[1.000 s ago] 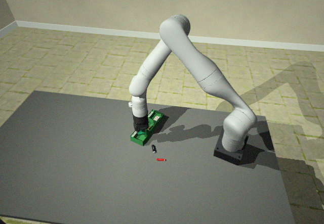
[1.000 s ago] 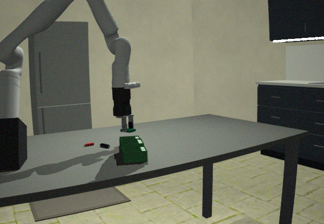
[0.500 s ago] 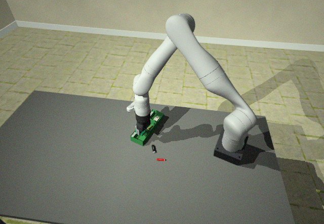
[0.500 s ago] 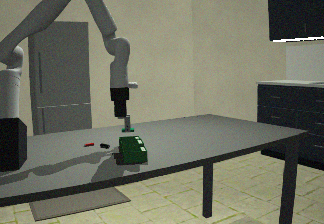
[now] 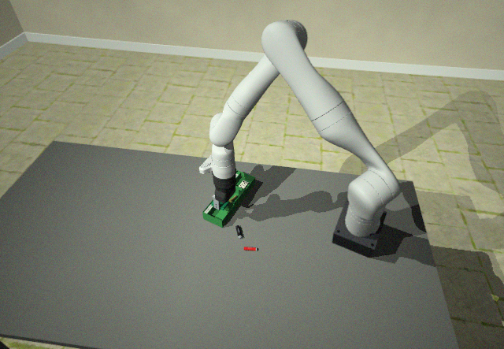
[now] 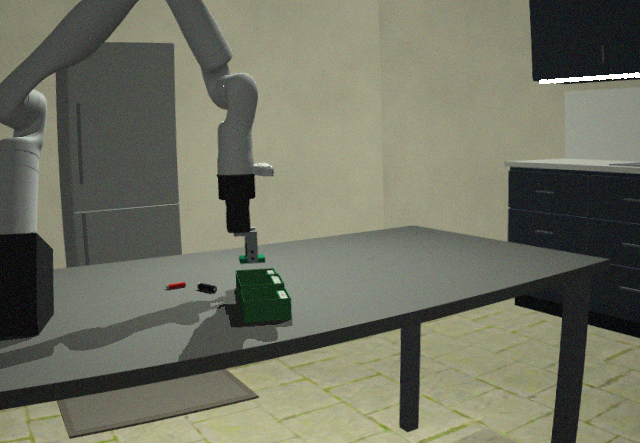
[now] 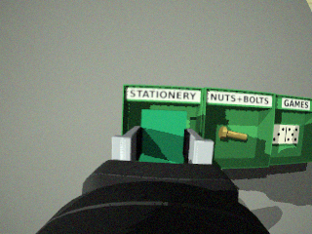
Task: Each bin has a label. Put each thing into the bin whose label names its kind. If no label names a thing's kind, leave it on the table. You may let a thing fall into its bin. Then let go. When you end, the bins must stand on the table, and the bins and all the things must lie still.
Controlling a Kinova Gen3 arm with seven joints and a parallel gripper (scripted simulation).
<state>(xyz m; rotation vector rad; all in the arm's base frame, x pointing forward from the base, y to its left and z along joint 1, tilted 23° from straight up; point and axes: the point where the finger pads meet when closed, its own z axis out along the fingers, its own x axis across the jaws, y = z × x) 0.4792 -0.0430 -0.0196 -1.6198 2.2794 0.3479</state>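
Right now my hand is 20 mm past the green three-compartment bin, 80 mm to the left of it and 60 mm above it. The rest, counted from my hand: green block (10 mm below); black battery (80 mm behind, 60 mm to the left, 80 mm below); brass bolt (20 mm behind, 80 mm to the right, 70 mm below).
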